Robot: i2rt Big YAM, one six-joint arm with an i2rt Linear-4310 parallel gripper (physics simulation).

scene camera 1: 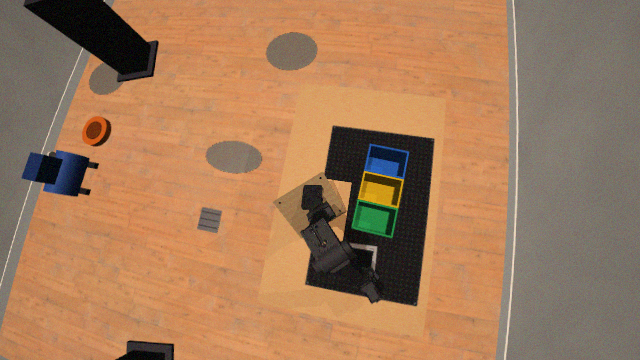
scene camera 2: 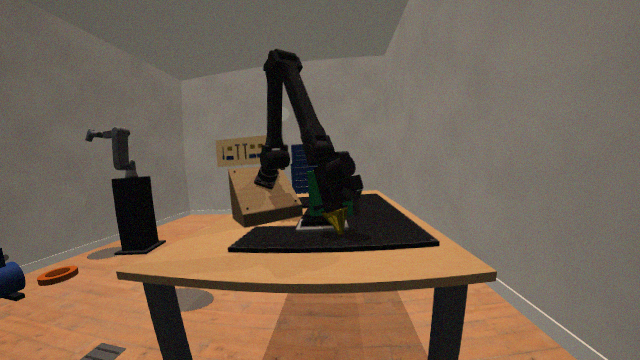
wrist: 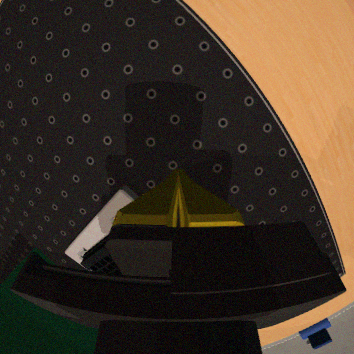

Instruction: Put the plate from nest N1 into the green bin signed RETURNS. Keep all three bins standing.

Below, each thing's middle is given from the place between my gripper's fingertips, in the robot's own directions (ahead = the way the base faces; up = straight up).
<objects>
Now: the black plate [wrist: 97, 258] 100 mm to the left of my hand, 40 mm behind it and 20 mm above it. Round my hand: green bin [scene camera 1: 370, 217] 280 mm to the left, 90 mm above, 30 mm ahead; yellow bin [scene camera 1: 376, 188] 410 mm to the left, 90 mm above, 70 mm ahead; light grey nest [wrist: 99, 226] 110 mm to the left, 40 mm behind.
</objects>
